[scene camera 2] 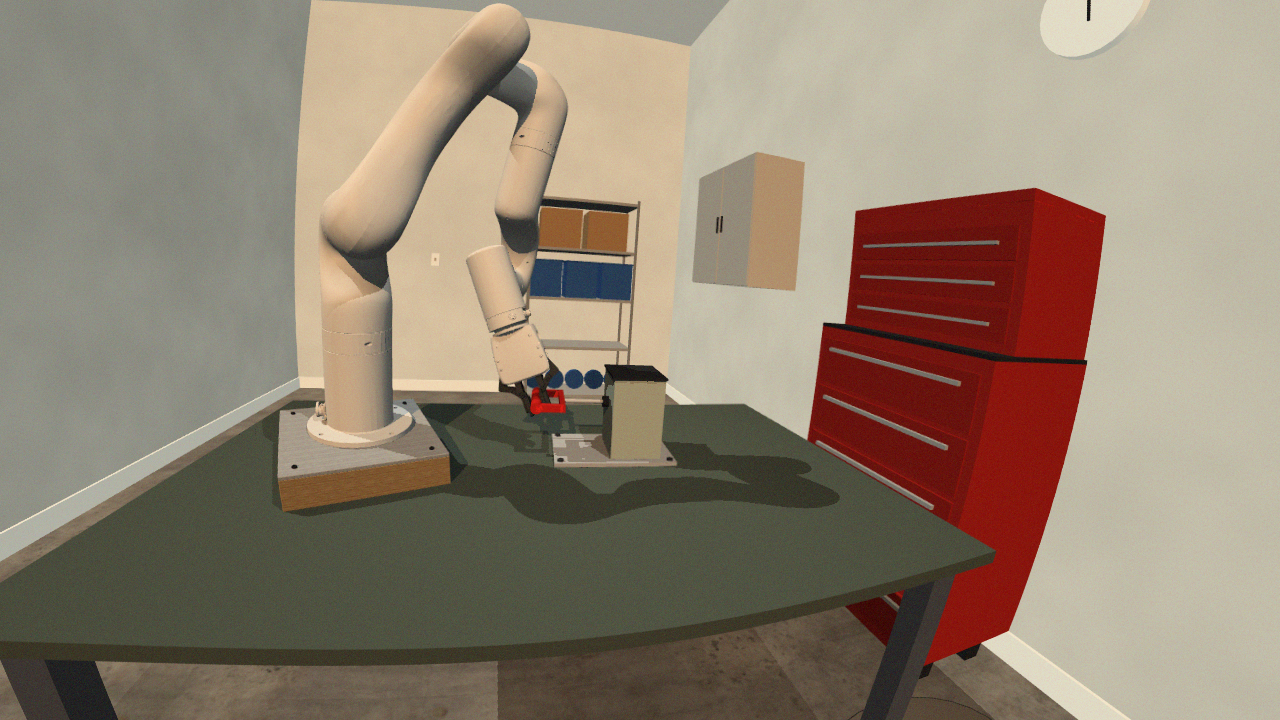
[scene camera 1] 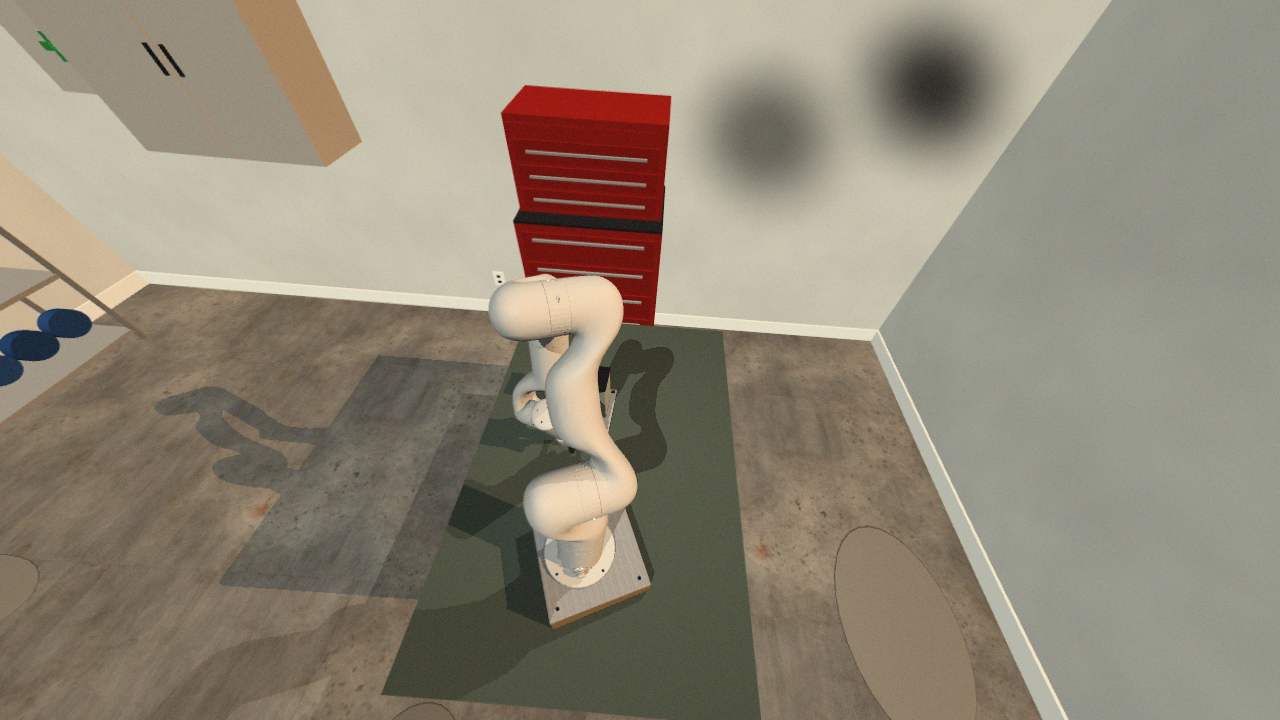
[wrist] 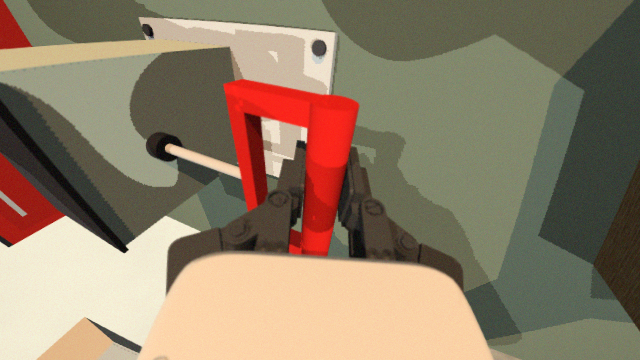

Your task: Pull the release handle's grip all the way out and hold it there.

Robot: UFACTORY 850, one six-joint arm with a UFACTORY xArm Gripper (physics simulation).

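Observation:
The red release handle's grip (scene camera 2: 549, 409) (wrist: 327, 135) is a rectangular loop with a round outer bar. It stands away from the beige housing (scene camera 2: 635, 420) (wrist: 115, 110), and a thin pale rod (wrist: 205, 161) runs between them from a black collar (wrist: 164, 146). My gripper (scene camera 2: 535, 400) (wrist: 323, 160) is shut on the round bar, with one finger inside the loop and the other on the outer side. The lower end of the bar is partly hidden by the gripper body in the wrist view. In scene camera 1 the arm hides the grip.
The housing has a black top (scene camera 2: 635, 372) and stands on a pale base plate (scene camera 2: 577, 449) (wrist: 285, 50) with dark bolts, on the green table (scene camera 1: 689, 537) (scene camera 2: 537, 564). The arm's base block (scene camera 1: 617, 591) (scene camera 2: 358, 492) is on the same table. A red tool cabinet (scene camera 1: 586, 161) (scene camera 2: 939, 295) stands beyond the table.

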